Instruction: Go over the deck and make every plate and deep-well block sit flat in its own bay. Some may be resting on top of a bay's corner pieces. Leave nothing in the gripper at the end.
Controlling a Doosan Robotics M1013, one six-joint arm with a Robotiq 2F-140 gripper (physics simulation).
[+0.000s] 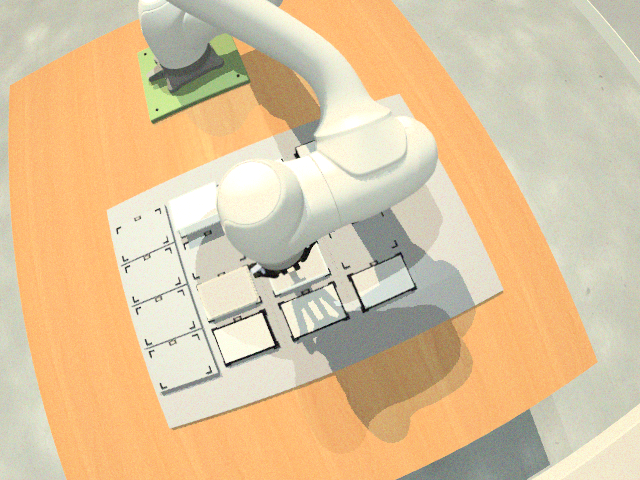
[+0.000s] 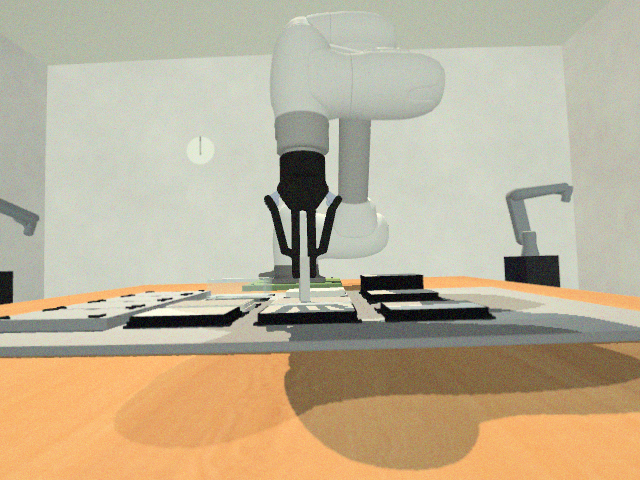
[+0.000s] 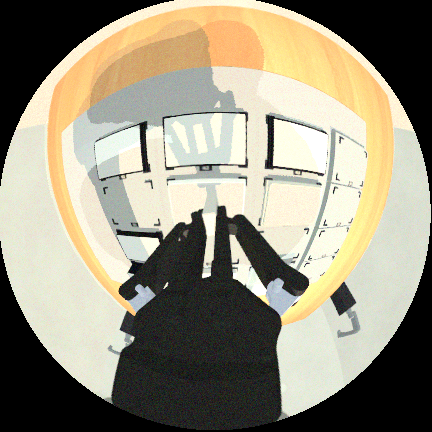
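Pixels of known places: gripper, fingertip midpoint: point(image 1: 291, 271) point(image 2: 304, 300) point(image 3: 213, 200); arm's base, origin of the base link: point(image 1: 188, 61) point(image 2: 296, 280).
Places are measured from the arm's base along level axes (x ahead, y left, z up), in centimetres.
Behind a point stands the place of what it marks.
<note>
My gripper point(image 2: 303, 272) point(image 3: 213, 200) {z 0.6, x 71.5, y -3.5 cm} points down, its fingers shut on a thin pale upright bar point(image 2: 304, 290) that reaches below the fingertips. The bar's lower end is over the middle pale plate point(image 1: 312, 266) {z 0.6, x 72.9, y 1.0 cm} point(image 3: 182, 197) {z 0.6, x 72.9, y 1.3 cm} of the second row; contact is unclear. Beside it lies another pale plate point(image 1: 230, 292) {z 0.6, x 68.7, y -17.6 cm} point(image 3: 292, 202) {z 0.6, x 69.2, y -17.7 cm}. Three black-sided plates form the front row: left point(image 1: 245, 338) {z 0.6, x 79.2, y -19.7 cm} point(image 2: 183, 315) {z 0.6, x 83.0, y -19.8 cm}, middle point(image 1: 313, 311) {z 0.6, x 81.5, y -3.9 cm} point(image 2: 307, 314) {z 0.3, x 85.4, y -4.4 cm}, right point(image 1: 382, 282) {z 0.6, x 83.9, y 12.1 cm} point(image 2: 436, 311) {z 0.2, x 87.8, y 11.4 cm}. A white block point(image 1: 193, 209) {z 3.5, x 48.0, y -16.1 cm} is partly behind the arm. A tall black block point(image 2: 391, 282) {z 1.9, x 56.1, y 16.0 cm} and black-sided plate point(image 2: 403, 295) {z 0.2, x 66.7, y 14.7 cm} stand farther back. Small tilts cannot be judged.
The raised panel point(image 1: 180, 361) {z 0.6, x 76.6, y -36.0 cm} point(image 3: 350, 160) {z 0.6, x 77.3, y -34.9 cm} carries bay corner pieces at one side of the grey deck point(image 1: 465, 268) {z -0.8, x 91.8, y 31.1 cm} point(image 2: 180, 347) {z -1.2, x 93.6, y -17.8 cm}. Corner pieces of a bay point(image 3: 131, 205) {z -0.8, x 72.9, y 13.2 cm} show between black-sided plates. The arm hides part of the deck. The green base plate point(image 1: 196, 98) {z -0.2, x 15.5, y -3.1 cm} is behind.
</note>
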